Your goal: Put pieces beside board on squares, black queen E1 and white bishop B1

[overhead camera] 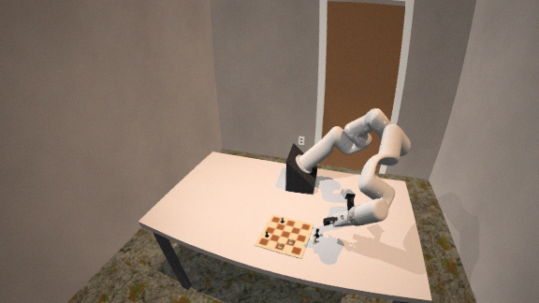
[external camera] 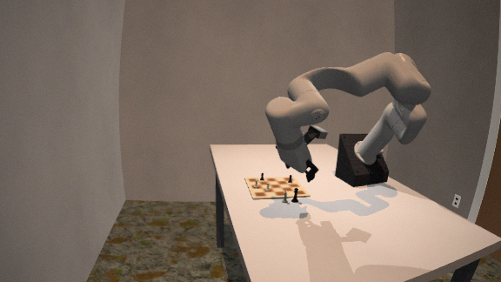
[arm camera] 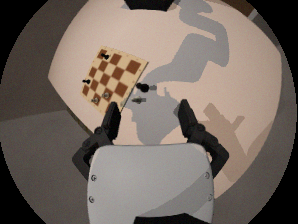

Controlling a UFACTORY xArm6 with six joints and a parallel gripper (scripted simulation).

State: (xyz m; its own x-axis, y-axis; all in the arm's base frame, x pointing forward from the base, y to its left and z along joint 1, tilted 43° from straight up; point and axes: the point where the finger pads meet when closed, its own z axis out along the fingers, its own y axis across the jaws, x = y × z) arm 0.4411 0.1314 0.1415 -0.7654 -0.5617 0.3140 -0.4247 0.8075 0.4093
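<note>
Now: the black queen 11 cm below my hand, 6 cm to the right of it and 3 cm behind it. The rest, counted from my hand: chessboard 21 cm to the right, 14 cm below, 1 cm behind; then white bishop 12 cm below, 7 cm to the right, 1 cm ahead.
</note>
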